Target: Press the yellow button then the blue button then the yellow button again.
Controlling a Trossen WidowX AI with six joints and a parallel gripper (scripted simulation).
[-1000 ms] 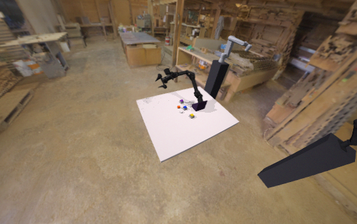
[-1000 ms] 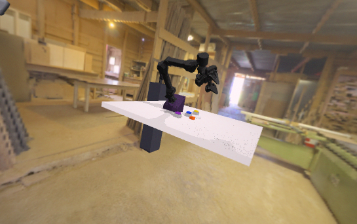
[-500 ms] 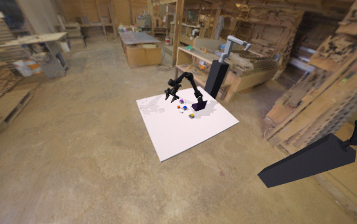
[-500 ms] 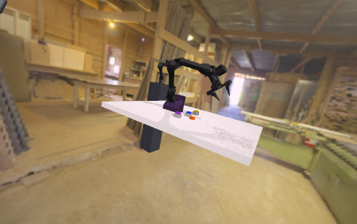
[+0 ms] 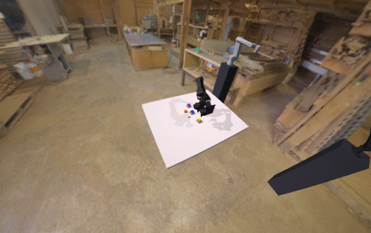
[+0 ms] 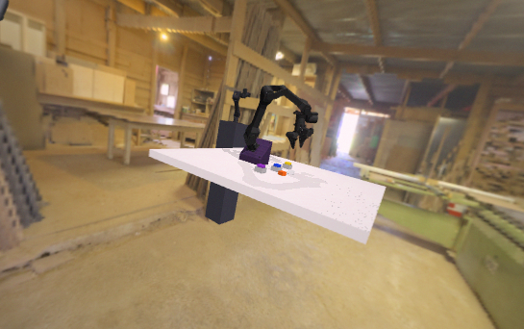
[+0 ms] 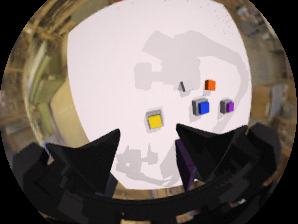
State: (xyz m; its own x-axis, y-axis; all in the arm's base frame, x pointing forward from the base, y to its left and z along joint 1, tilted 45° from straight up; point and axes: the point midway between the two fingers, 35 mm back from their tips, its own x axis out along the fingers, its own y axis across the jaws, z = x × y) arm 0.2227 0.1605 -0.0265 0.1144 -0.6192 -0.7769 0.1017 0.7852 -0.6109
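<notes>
Right now my gripper tip is 30 mm past the yellow button, 10 mm to the left of it and 100 mm above it. From my gripper tip the other things lie so: small grey block (60 mm ahead, 120 mm to the right, 130 mm below); then blue button (20 mm behind, 170 mm to the right, 100 mm below); then orange block (50 mm ahead, 210 mm to the right, 130 mm below).
</notes>
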